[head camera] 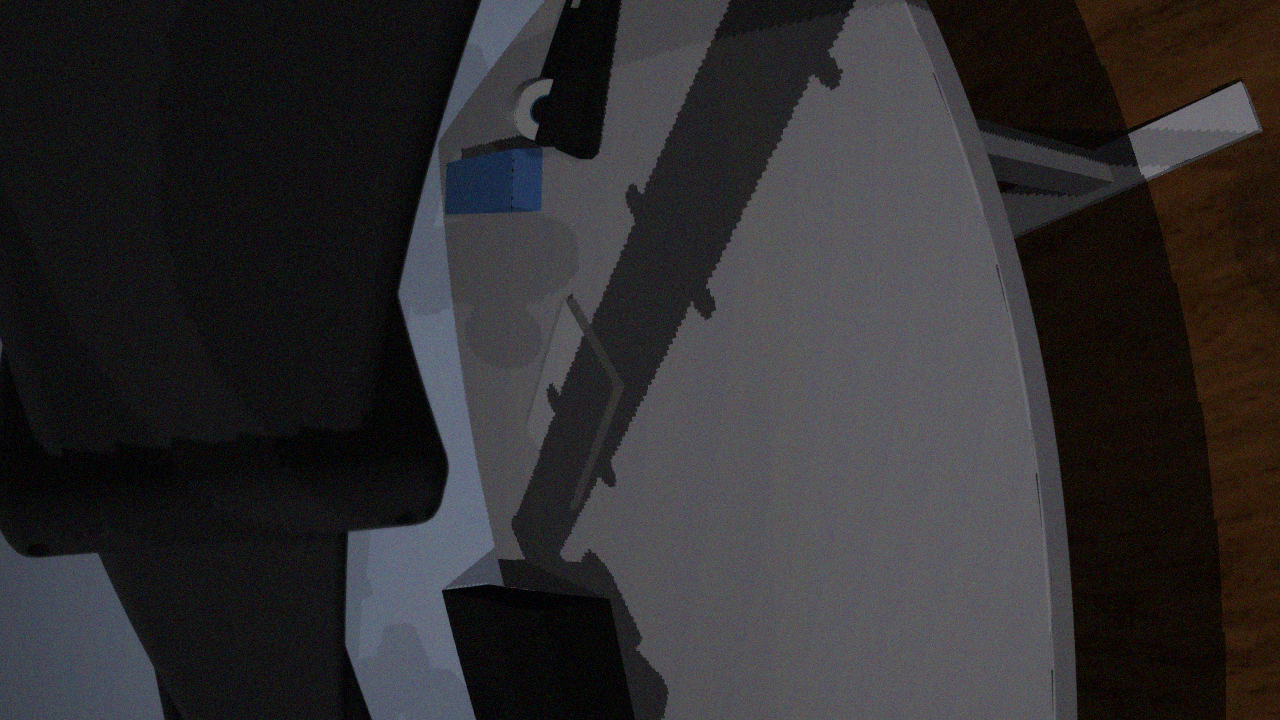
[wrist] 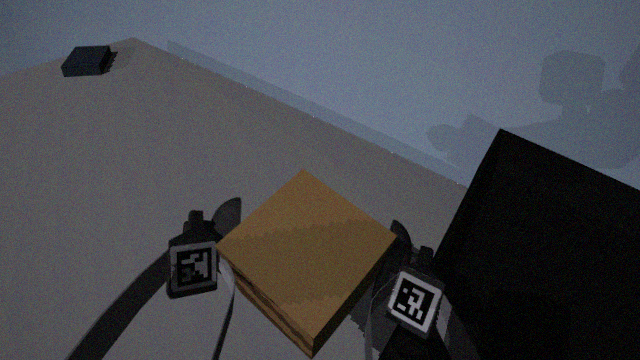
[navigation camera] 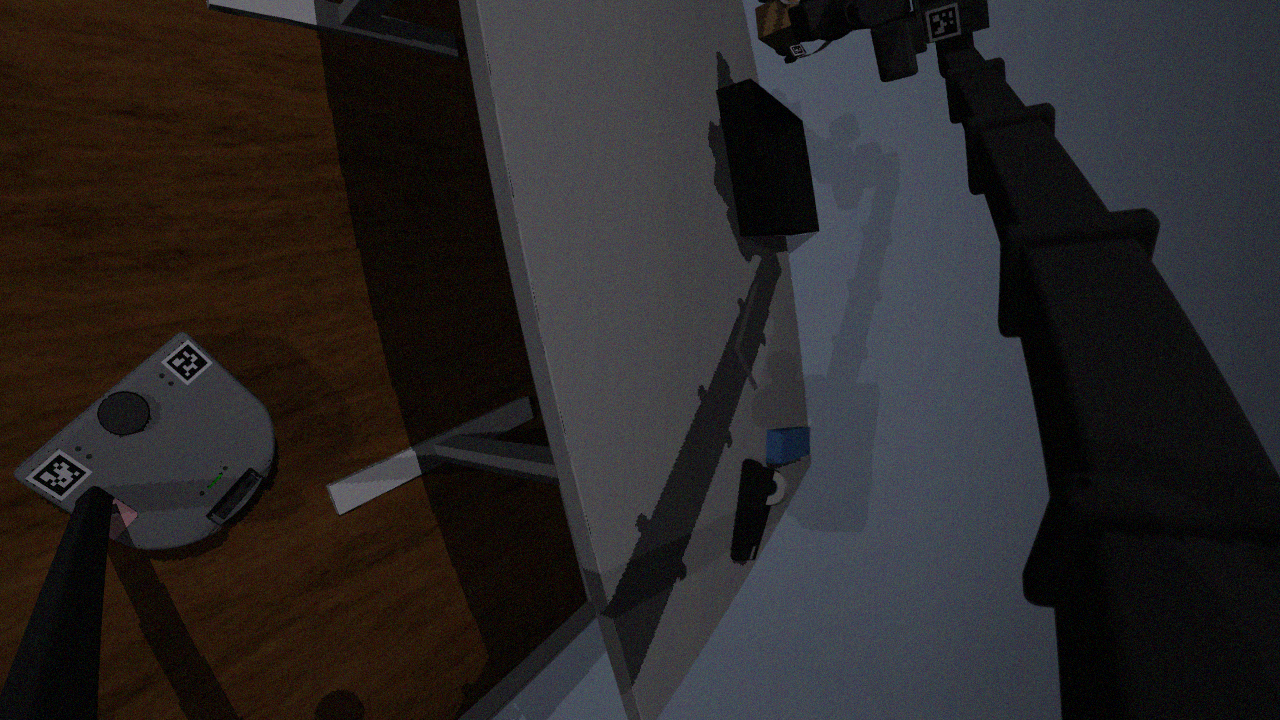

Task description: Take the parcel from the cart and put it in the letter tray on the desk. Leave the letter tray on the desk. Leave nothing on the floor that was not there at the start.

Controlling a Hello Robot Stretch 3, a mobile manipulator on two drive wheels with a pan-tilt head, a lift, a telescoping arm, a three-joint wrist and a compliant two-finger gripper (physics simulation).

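Places are measured from the robot's base along level axes (x ahead, y left, z up), in metres.
Pixels of known places: gripper, fingertip midpoint: [wrist: 309,235] [navigation camera: 775,22]; robot's base, origin of the base link: [navigation camera: 126,410].
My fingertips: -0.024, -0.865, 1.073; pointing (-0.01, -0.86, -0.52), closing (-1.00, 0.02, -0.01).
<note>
For each thing: its top centre in the pictures, then the offset to it from my fingertips, as dx, dy, dz. "*": a spot on its surface instead. Level surfaces: height alone.
- orange-brown box, middle of its top: [wrist: 315,218] [navigation camera: 803,14] -0.001, +0.031, +0.050
- pale desk, its level: dz -0.122
- large black box, middle of its top: [head camera: 510,704] [wrist: 598,260] [navigation camera: 791,166] -0.260, -0.059, -0.059
- blue box, middle of its top: [head camera: 475,184] [navigation camera: 797,443] -0.685, +0.279, -0.092
- white ring-shaped thing, middle of its top: [head camera: 516,64] [navigation camera: 784,514] -0.598, +0.483, -0.052
- long black object, surface spot: [head camera: 577,89] [navigation camera: 753,497] * -0.573, +0.472, -0.102
- dark block, middle of its top: [wrist: 86,55] +0.432, -0.401, -0.104
My gripper [navigation camera: 780,25] [wrist: 309,235] is shut on the parcel, an orange-brown box [navigation camera: 772,21] [wrist: 305,250], between its two fingertips. In the wrist view the parcel is seen against the pale desk [head camera: 805,358] [navigation camera: 608,268] [wrist: 125,150], left of a large black box [head camera: 546,662] [navigation camera: 769,165] [wrist: 540,250]. In the head view a low, pale, thin-rimmed outline [head camera: 617,386] lies on the desk between the black box and a blue box. It may be the letter tray, but it is partly in shadow. The gripper does not show in the head view. The cart does not show.
The blue box [head camera: 483,186] [navigation camera: 787,445] stands by a white ring-shaped thing [head camera: 526,111] [navigation camera: 777,488] and a long black object [head camera: 577,89] [navigation camera: 750,514]. A dark block [wrist: 85,61] lies near a desk corner. My arm [head camera: 179,223] [navigation camera: 1118,358] extends alongside the desk. A desk foot [head camera: 1199,125] [navigation camera: 375,479] sticks out.
</note>
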